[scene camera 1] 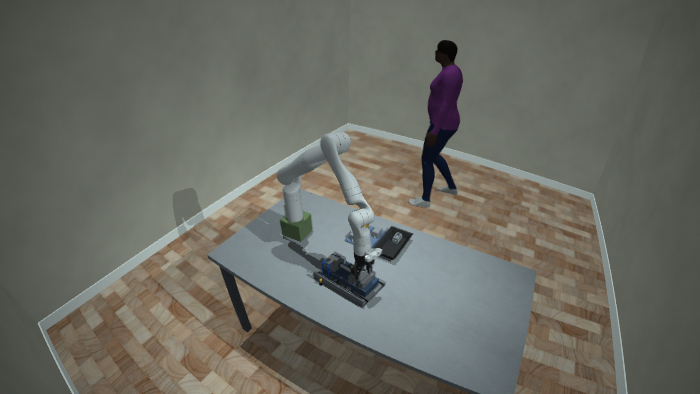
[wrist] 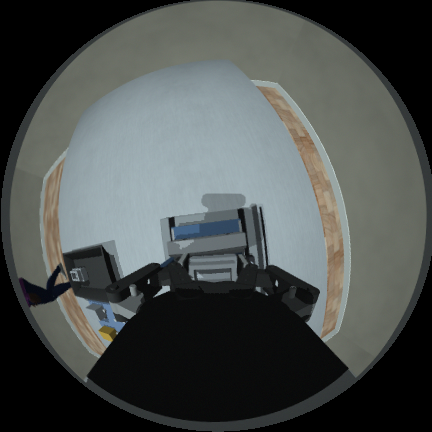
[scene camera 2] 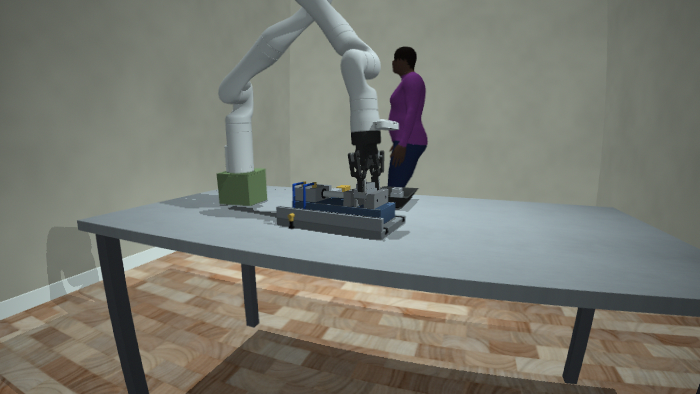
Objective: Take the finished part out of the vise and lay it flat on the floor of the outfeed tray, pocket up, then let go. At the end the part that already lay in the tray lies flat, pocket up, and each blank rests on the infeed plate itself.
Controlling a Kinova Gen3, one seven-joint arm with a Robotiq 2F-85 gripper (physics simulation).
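Pixels of known places: gripper, between the fingertips: (scene camera 1: 363, 276) (wrist: 212, 260) (scene camera 2: 369, 192); arm's base, origin of its link: (scene camera 1: 295, 216) (scene camera 2: 241, 170).
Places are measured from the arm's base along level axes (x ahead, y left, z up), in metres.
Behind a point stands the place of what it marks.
Note:
The finished part (scene camera 2: 370, 186) @[x 0.518, y -0.213, z -0.007 m] (wrist: 213, 260) @[x 0.519, y -0.214, z -0.013 m], light grey with its pocket up, sits in the vise (scene camera 1: 369, 287) @[x 0.560, y -0.234, z -0.057 m] (scene camera 2: 345, 206) @[x 0.463, y -0.252, z -0.054 m] (wrist: 207, 243) @[x 0.540, y -0.213, z -0.018 m], behind the jaw in the wrist view. My gripper (scene camera 1: 361, 272) @[x 0.516, y -0.211, z -0.022 m] (scene camera 2: 369, 189) @[x 0.516, y -0.211, z -0.022 m] (wrist: 212, 260) @[x 0.516, y -0.211, z -0.022 m] points down over the vise, its fingers shut on opposite sides of this part. The palm hides part of the grip. The other part (scene camera 1: 397, 237) @[x 0.537, y 0.201, z -0.085 m] (scene camera 2: 397, 191) @[x 0.542, y 0.170, z -0.075 m] (wrist: 78, 275) @[x 0.535, y 0.170, z -0.071 m] lies flat, pocket up, in the black outfeed tray (scene camera 1: 389, 251) @[x 0.534, y 0.090, z -0.102 m] (wrist: 107, 267) @[x 0.540, y 0.027, z -0.079 m]. The blue infeed plate (scene camera 1: 356, 241) (wrist: 113, 324) @[x 0.358, y 0.164, z -0.106 m] is partly hidden; a grey block (wrist: 98, 312) @[x 0.416, y 0.168, z -0.081 m] shows at it.
A long grey rail (scene camera 1: 340, 290) @[x 0.442, y -0.294, z -0.081 m] (scene camera 2: 330, 223) @[x 0.437, y -0.293, z -0.090 m] runs along the vise's front side. Blue brackets (scene camera 1: 326, 265) @[x 0.324, y -0.214, z -0.038 m] (scene camera 2: 298, 194) stand at its left end. A yellow block (wrist: 107, 333) @[x 0.340, y 0.183, z -0.073 m] is near the infeed plate. A person (scene camera 1: 445, 100) (scene camera 2: 409, 110) is behind the table (scene camera 1: 450, 300) @[x 0.937, y -0.102, z -0.115 m].

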